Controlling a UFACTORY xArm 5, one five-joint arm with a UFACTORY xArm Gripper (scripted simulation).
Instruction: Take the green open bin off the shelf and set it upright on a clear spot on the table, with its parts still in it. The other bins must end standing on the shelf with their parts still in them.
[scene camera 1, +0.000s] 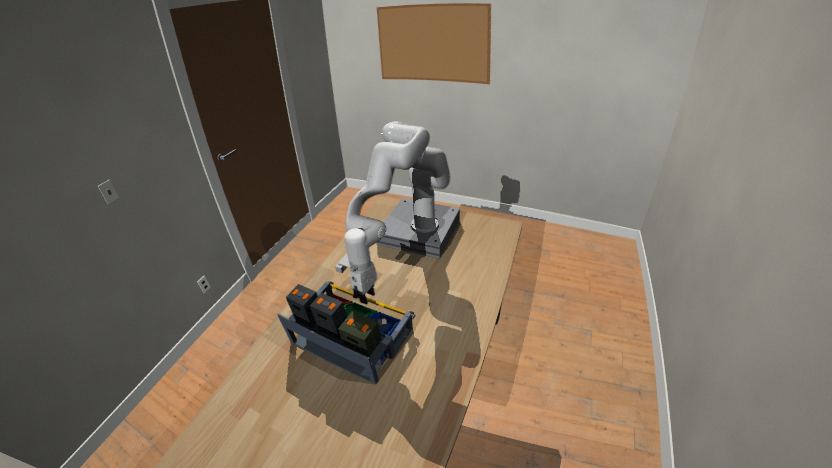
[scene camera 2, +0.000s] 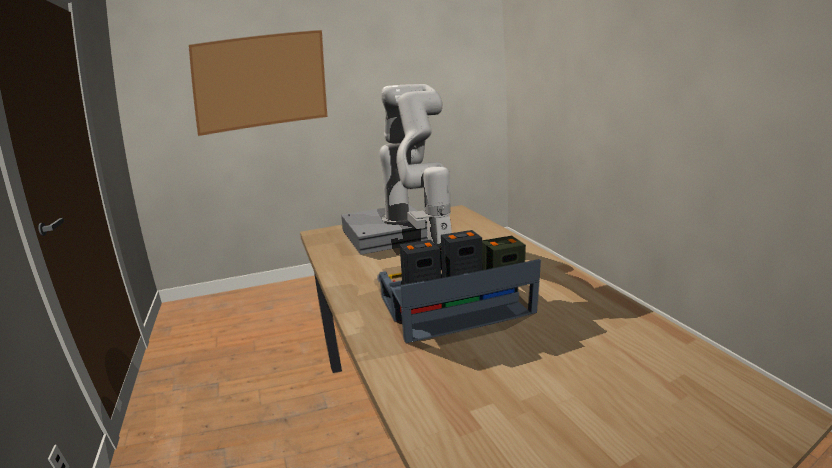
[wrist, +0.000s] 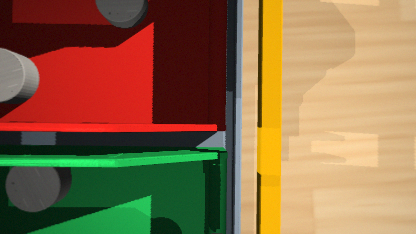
Observation:
I see a grey shelf (scene camera 2: 424, 325), a green open bin (wrist: 108, 182), a red open bin (wrist: 168, 74) and a grey cylinder part (wrist: 36, 188).
The grey shelf shows as well in scene camera 1 (scene camera 1: 326, 347). Scene camera 2 misses the grey cylinder part, which is hidden by the grey shelf.

